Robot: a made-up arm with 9 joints.
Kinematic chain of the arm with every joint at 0, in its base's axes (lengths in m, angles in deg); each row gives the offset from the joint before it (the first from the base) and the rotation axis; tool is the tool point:
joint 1: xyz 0 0 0.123 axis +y
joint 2: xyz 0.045 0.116 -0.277 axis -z
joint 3: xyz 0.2 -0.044 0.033 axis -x
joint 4: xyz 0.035 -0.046 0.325 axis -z
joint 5: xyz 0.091 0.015 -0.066 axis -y
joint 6: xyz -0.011 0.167 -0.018 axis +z
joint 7: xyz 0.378 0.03 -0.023 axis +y
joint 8: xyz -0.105 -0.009 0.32 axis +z
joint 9: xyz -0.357 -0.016 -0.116 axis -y
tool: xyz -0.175 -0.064 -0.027
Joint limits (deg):
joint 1: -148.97..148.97
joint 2: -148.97..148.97
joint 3: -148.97..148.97
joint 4: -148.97..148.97
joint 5: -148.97..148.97
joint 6: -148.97..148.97
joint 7: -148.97..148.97
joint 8: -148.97..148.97
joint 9: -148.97..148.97
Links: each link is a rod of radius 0.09 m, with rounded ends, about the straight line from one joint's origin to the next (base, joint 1, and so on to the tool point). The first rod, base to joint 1, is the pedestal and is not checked.
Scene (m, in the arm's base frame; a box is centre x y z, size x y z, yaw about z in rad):
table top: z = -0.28
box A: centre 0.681 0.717 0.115 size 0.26 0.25 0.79 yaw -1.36
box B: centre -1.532 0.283 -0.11 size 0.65 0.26 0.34 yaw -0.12
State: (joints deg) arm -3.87 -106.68 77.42 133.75 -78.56 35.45 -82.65 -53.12 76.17
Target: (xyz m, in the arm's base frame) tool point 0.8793 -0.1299 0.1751
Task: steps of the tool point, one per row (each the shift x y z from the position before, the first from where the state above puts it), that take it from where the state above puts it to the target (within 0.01 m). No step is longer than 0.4 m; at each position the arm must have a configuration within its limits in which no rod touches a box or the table.
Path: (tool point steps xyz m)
1: 0.2837 0.0102 0.0362
2: 0.1875 -0.0822 0.1960
3: 0.0168 -0.1574 0.2594
4: -0.1514 -0.2097 0.2060
5: -0.2483 -0.2361 0.0648
6: -0.2384 -0.2372 -0.1013
7: 0.3074 -0.0415 0.1482
8: 0.3255 -0.0857 -0.0183
9: 0.2485 -0.1121 -0.1596
10: 0.1155 -0.1172 -0.2292
11: -0.0210 -0.1025 -0.2172
12: 0.1614 0.1431 -0.0229
13: 0.1001 0.1527 -0.0878

